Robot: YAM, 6 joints.
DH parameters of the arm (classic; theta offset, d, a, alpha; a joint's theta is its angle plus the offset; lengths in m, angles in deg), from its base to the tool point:
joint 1: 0 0.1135 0.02 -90
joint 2: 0 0 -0.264 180
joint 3: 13.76 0 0.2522 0
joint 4: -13.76 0 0.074 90
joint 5: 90 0 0 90
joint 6: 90 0.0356 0 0
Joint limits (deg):
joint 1: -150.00..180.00
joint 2: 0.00..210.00
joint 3: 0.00..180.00
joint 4: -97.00..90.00
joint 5: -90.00..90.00
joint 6: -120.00..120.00
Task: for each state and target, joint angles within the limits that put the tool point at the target. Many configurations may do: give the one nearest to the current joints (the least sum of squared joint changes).
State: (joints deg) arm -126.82 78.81 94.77 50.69 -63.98 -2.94
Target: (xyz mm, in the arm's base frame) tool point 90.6 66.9 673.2
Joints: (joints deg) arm -128.12 59.34 125.22 49.07 -57.35 -2.94
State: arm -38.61 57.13 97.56 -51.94 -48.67 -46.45
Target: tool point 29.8 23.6 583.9
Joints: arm -18.60 52.30 111.32 -45.74 -63.55 -46.45
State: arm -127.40 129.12 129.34 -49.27 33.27 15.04
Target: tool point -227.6 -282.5 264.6
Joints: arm -125.85 108.41 95.67 -73.54 32.28 15.04
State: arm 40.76 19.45 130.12 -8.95 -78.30 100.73
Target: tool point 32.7 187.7 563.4
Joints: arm 69.64 70.04 101.09 -14.07 -76.76 100.73
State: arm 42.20 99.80 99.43 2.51 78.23 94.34
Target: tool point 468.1 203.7 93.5
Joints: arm 27.34 141.96 97.69 3.83 73.19 94.34
